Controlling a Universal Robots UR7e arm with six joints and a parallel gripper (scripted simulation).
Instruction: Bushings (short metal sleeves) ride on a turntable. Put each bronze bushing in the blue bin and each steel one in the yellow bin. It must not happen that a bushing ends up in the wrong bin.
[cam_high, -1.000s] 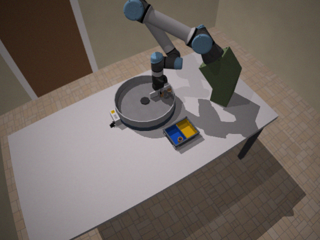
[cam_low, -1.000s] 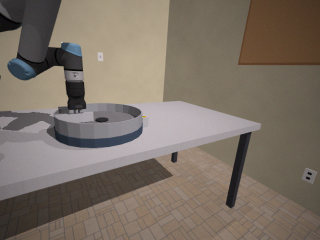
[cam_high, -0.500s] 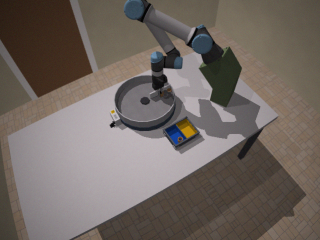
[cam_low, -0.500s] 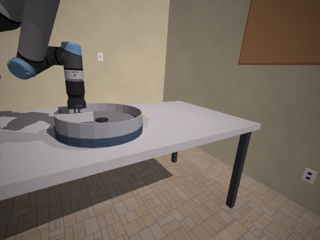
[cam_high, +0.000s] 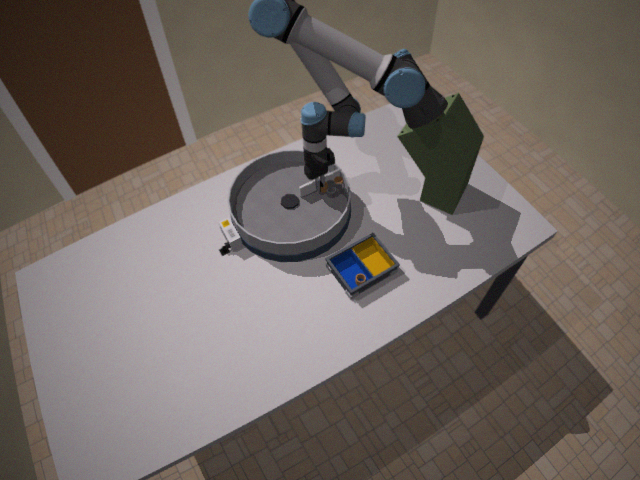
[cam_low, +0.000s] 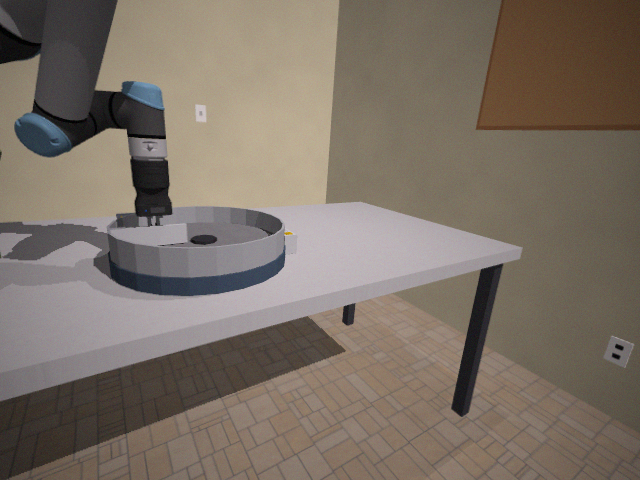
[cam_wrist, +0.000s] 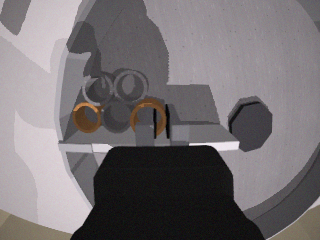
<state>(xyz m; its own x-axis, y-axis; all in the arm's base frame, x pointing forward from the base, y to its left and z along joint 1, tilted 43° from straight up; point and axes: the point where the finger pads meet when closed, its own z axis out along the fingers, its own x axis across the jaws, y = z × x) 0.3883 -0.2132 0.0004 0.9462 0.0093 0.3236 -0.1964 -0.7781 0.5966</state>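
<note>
Right now the blue bin is 90 mm ahead of my hand, 300 mm to the left of it and 60 mm below it. From my hand the other things lie so: grey turntable (110 mm ahead, 40 mm to the right, 30 mm below).
</note>
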